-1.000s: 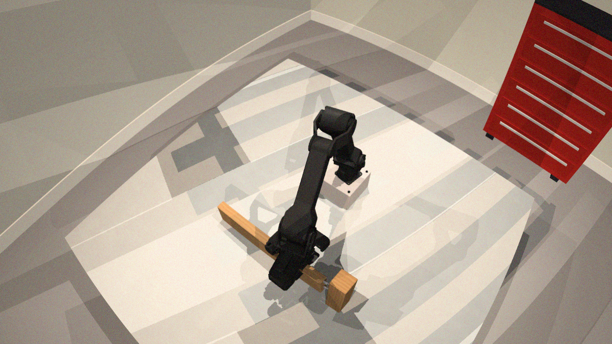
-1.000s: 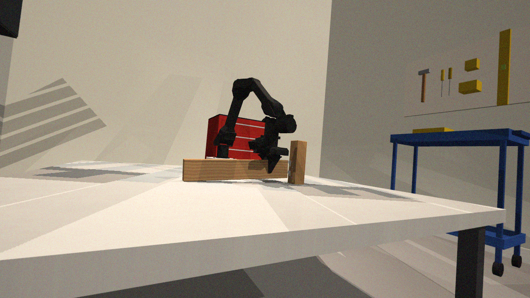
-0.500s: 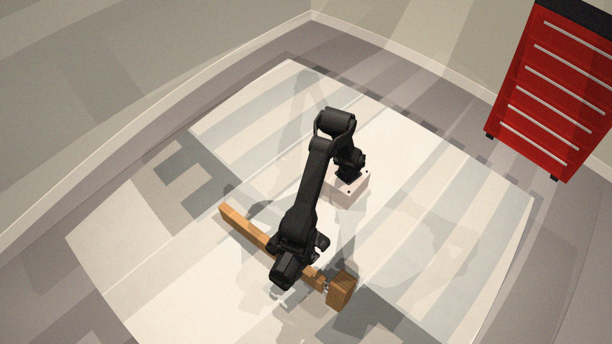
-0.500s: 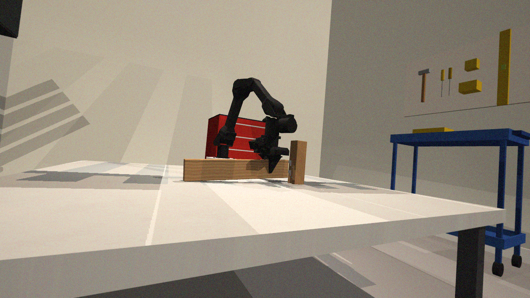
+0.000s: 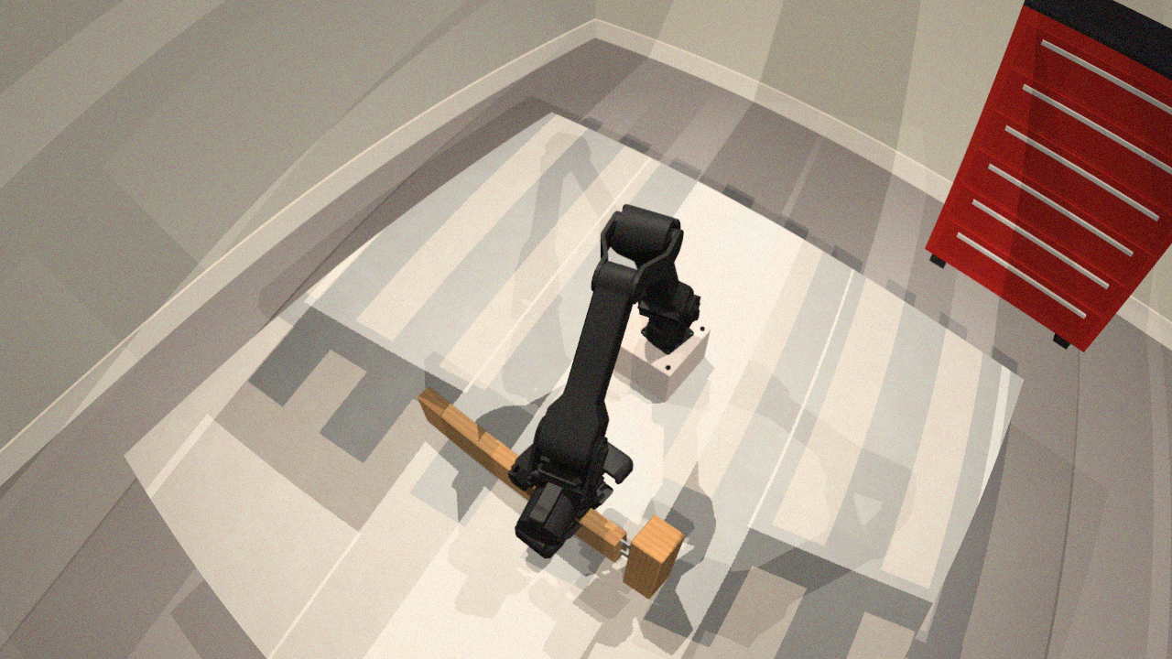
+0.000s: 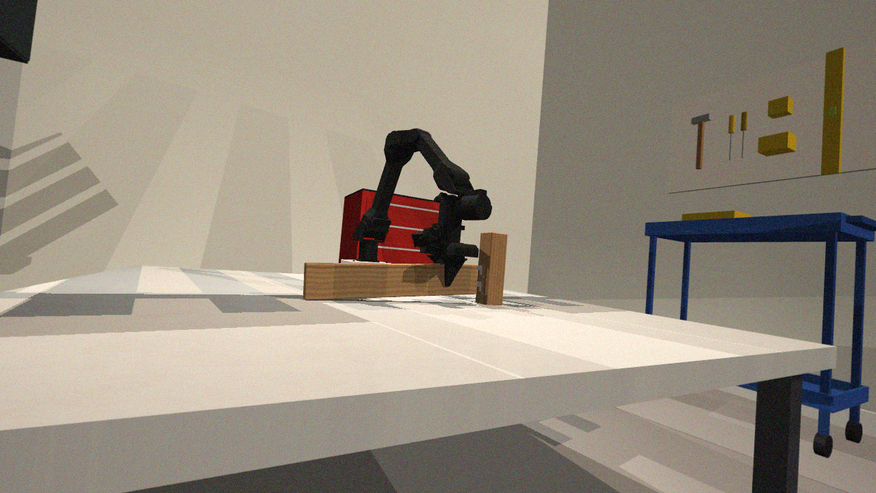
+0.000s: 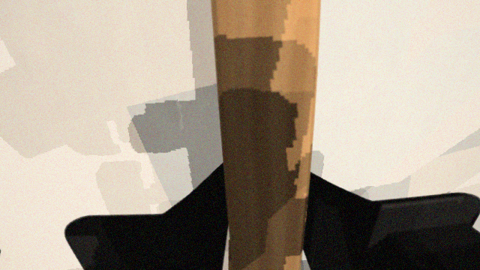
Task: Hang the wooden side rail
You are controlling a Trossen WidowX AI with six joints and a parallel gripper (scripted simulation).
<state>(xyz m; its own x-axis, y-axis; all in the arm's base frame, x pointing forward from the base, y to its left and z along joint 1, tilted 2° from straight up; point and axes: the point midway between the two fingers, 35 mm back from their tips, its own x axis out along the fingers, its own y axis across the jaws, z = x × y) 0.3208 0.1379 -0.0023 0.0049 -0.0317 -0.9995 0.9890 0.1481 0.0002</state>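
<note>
Now: the headboard post 13 cm to the left of my gripper tip, 4 cm above it and 2 cm behind it.
</note>
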